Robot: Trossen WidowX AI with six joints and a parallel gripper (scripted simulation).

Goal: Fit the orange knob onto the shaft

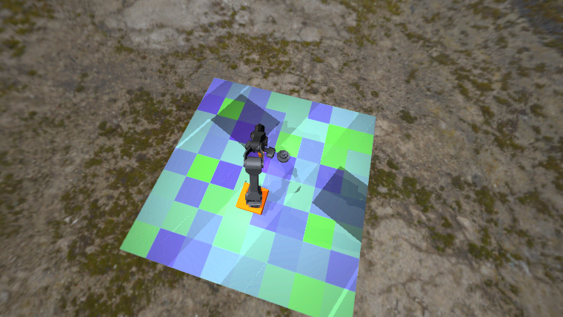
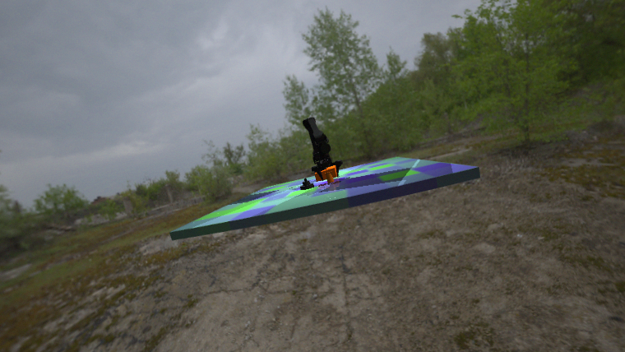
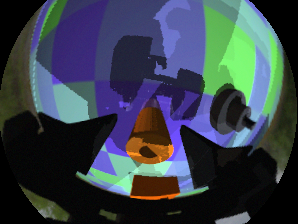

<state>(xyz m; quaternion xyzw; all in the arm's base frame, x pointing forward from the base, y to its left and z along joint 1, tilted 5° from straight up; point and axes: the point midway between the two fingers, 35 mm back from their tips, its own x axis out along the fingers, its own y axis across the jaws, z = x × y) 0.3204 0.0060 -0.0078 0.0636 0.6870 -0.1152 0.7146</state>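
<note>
My gripper tip is 10 mm below the orange knob. The rest, counted from my gripper tip: round pedestal: 150 mm to the right, 10 mm above.
</note>
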